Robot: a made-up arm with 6 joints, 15 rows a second.
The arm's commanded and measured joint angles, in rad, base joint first. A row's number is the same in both.
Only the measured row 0 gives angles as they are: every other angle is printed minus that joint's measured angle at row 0.
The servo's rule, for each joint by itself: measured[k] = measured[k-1] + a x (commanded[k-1-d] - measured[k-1]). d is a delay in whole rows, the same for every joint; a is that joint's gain. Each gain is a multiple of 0.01, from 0.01 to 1. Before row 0 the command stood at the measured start. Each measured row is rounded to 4 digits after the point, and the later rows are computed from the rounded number. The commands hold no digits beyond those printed.
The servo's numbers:
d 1
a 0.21 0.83 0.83 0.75 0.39 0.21
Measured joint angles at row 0:
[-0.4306, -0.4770, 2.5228, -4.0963, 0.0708, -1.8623]
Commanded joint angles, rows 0 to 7:
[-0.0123, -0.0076, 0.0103, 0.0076, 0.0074, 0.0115]
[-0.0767, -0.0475, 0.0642, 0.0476, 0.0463, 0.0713]
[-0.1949, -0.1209, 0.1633, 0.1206, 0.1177, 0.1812]
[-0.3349, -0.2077, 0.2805, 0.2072, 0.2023, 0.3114]
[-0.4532, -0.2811, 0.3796, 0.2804, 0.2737, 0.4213]
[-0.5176, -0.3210, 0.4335, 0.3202, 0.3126, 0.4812]
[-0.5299, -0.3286, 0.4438, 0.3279, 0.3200, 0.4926]
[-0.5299, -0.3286, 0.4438, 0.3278, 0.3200, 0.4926]
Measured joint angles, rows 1 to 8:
[0.0000, 0.0000, 0.0000, 0.0000, 0.0000, 0.0000]
[-0.0026, -0.0063, 0.0085, 0.0057, 0.0029, 0.0024]
[-0.0182, -0.0405, 0.0547, 0.0371, 0.0198, 0.0169]
[-0.0553, -0.1072, 0.1448, 0.0997, 0.0580, 0.0514]
[-0.1140, -0.1906, 0.2574, 0.1803, 0.1143, 0.1060]
[-0.1852, -0.2657, 0.3588, 0.2554, 0.1765, 0.1722]
[-0.2550, -0.3116, 0.4208, 0.3040, 0.2296, 0.2371]
[-0.3127, -0.3257, 0.4399, 0.3219, 0.2649, 0.2908]

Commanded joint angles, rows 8 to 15:
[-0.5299, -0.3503, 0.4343, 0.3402, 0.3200, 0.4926]
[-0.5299, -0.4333, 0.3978, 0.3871, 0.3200, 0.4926]
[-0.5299, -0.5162, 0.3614, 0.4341, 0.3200, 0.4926]
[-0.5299, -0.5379, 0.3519, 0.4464, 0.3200, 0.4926]
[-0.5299, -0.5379, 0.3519, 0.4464, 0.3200, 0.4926]
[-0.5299, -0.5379, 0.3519, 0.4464, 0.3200, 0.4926]
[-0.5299, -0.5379, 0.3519, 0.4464, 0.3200, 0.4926]
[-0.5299, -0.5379, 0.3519, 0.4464, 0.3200, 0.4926]
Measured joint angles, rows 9 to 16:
[-0.3583, -0.3281, 0.4431, 0.3263, 0.2864, 0.3332]
[-0.3943, -0.3465, 0.4358, 0.3367, 0.2995, 0.3667]
[-0.4228, -0.4185, 0.4043, 0.3745, 0.3075, 0.3931]
[-0.4453, -0.4996, 0.3687, 0.4192, 0.3124, 0.4140]
[-0.4631, -0.5314, 0.3548, 0.4396, 0.3154, 0.4305]
[-0.4771, -0.5368, 0.3524, 0.4447, 0.3172, 0.4435]
[-0.4882, -0.5377, 0.3520, 0.4460, 0.3183, 0.4538]
[-0.4970, -0.5379, 0.3519, 0.4463, 0.3190, 0.4619]

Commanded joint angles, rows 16 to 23:
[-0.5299, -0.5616, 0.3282, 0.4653, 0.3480, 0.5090]
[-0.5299, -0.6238, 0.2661, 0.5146, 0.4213, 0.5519]
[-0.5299, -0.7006, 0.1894, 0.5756, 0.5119, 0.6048]
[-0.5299, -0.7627, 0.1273, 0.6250, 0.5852, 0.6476]
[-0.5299, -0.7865, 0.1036, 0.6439, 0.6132, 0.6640]
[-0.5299, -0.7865, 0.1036, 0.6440, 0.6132, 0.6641]
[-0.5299, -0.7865, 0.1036, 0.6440, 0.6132, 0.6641]
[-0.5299, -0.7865, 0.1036, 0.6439, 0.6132, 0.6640]
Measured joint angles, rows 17 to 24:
[-0.5039, -0.5379, 0.3519, 0.4464, 0.3194, 0.4683]
[-0.5094, -0.5576, 0.3322, 0.4606, 0.3306, 0.4768]
[-0.5137, -0.6125, 0.2773, 0.5011, 0.3660, 0.4926]
[-0.5171, -0.6856, 0.2043, 0.5570, 0.4229, 0.5162]
[-0.5198, -0.7496, 0.1404, 0.6080, 0.4862, 0.5438]
[-0.5219, -0.7802, 0.1099, 0.6349, 0.5357, 0.5690]
[-0.5236, -0.7854, 0.1047, 0.6417, 0.5659, 0.5890]
[-0.5249, -0.7863, 0.1038, 0.6434, 0.5843, 0.6048]

